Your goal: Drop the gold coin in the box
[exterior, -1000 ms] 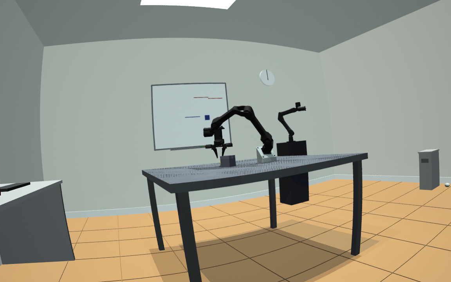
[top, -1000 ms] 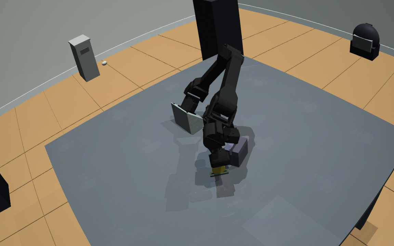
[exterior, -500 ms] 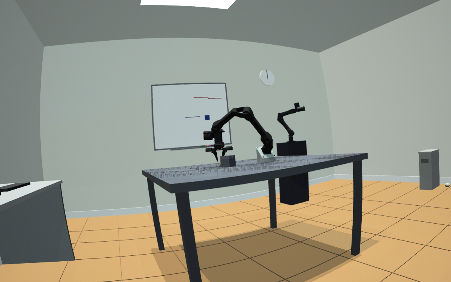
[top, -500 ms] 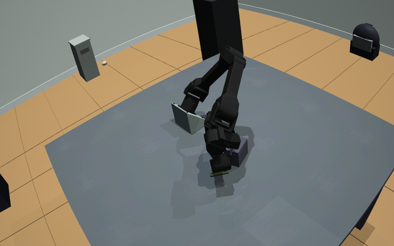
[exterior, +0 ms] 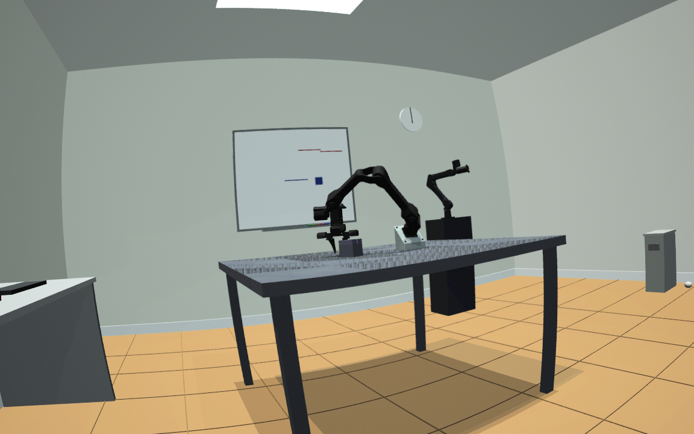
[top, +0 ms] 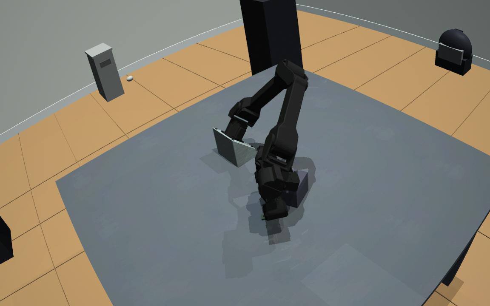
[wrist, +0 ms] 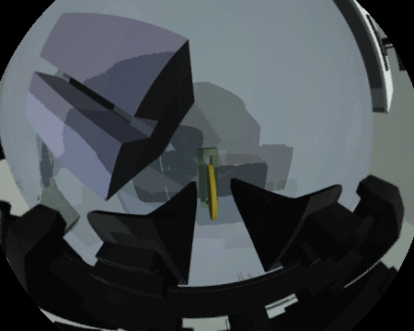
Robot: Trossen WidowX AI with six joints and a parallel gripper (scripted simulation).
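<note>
Right now my gripper tip is 1 cm below the gold coin.
</note>
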